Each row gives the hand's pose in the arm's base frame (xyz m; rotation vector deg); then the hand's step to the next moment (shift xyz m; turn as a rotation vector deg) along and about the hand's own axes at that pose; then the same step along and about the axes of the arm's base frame.
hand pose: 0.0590 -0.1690 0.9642 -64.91 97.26 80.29
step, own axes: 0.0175 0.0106 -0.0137 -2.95 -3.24 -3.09
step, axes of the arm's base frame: -0.0163 -0.0165 -0.0082 4.29 -2.57 1.95
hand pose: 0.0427 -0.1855 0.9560 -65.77 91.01 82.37
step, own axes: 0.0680 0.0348 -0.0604 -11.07 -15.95 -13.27
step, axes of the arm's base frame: -0.0533 -0.0705 -0.0409 19.71 -11.26 6.13
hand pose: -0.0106 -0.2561 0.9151 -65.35 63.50 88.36
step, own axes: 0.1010 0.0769 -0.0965 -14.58 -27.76 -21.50
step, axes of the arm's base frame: -0.0756 -0.0943 -0.1040 33.20 -17.38 6.38
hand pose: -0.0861 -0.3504 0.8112 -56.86 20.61 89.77
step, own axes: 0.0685 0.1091 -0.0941 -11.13 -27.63 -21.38
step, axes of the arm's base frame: -0.0601 -0.0505 -0.1389 33.21 -15.07 3.82
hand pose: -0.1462 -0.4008 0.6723 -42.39 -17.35 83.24
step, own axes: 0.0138 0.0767 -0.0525 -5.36 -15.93 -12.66
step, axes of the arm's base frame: -0.0265 -0.0049 -0.0900 19.48 -7.76 1.69
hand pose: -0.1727 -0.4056 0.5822 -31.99 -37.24 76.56
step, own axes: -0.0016 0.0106 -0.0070 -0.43 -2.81 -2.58
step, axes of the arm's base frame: -0.0026 0.0000 -0.0125 3.74 -0.86 0.11
